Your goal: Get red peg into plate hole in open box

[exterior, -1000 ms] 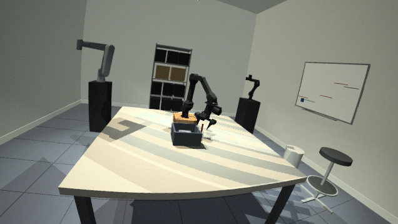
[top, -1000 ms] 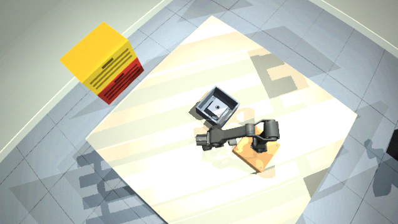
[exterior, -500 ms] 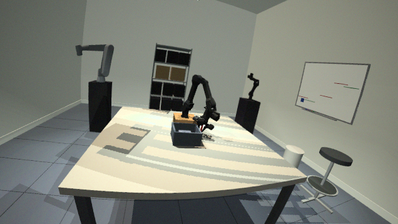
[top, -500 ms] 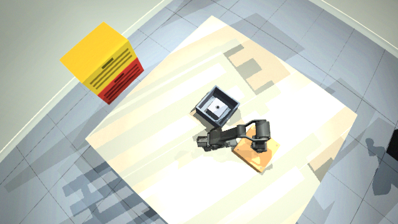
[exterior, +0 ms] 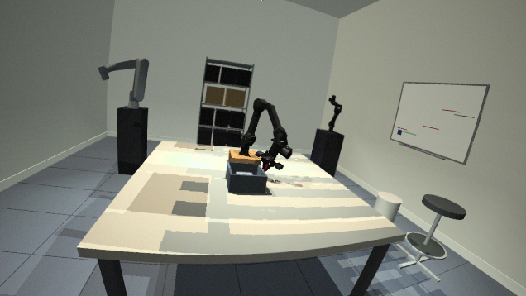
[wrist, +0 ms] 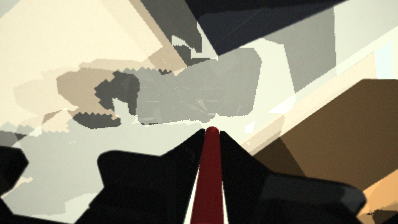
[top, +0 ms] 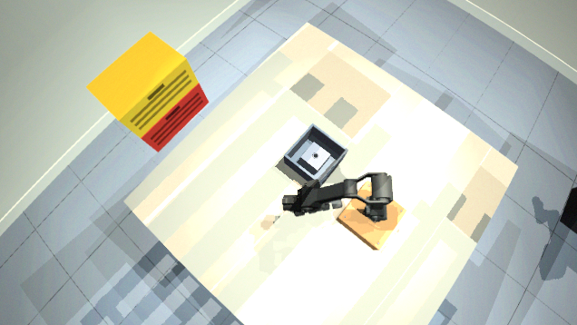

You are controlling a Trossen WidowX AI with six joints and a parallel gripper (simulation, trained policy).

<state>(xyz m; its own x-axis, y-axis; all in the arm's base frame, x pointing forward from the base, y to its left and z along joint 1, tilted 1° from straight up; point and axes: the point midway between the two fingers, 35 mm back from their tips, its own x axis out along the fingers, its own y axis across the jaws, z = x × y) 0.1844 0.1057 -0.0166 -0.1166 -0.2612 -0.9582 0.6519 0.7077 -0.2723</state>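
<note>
Right now the light grey plate is 14 cm ahead of my gripper tip, 15 cm to the right of it and 2 cm above it. The rest, counted from my gripper tip: dark grey box (14 cm ahead, 15 cm to the right); red peg (1 cm to the left, 3 cm above).
</note>
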